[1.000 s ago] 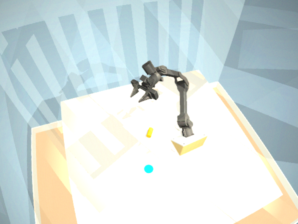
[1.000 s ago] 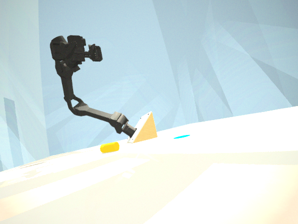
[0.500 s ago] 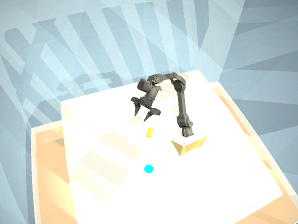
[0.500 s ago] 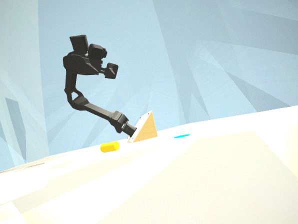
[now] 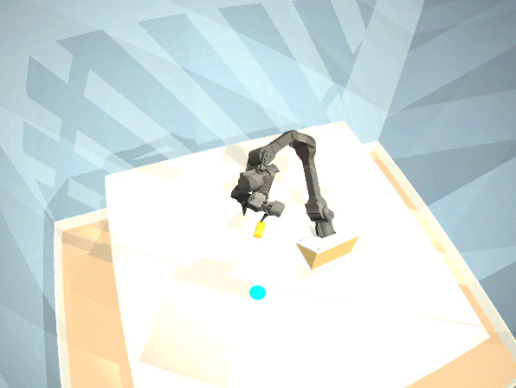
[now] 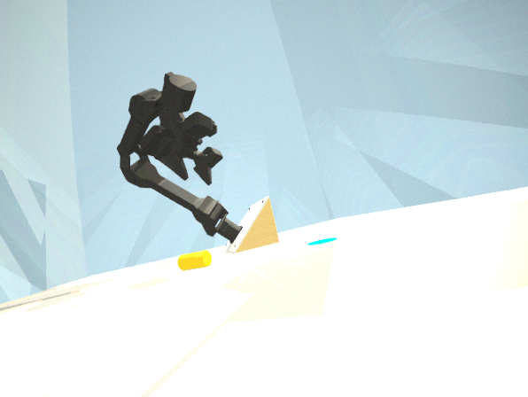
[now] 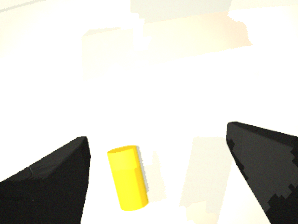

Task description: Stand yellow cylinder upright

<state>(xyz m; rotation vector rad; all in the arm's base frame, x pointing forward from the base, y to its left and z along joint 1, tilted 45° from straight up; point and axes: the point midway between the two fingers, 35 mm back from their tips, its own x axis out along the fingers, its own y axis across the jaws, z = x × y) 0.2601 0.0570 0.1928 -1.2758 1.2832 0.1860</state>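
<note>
My gripper tip is now 16 cm above the yellow cylinder, 5 cm past it and 4 cm to the left of it. Also, from my gripper tip: cyan circle 21 cm to the left, 17 cm below, 5 cm ahead.
</note>
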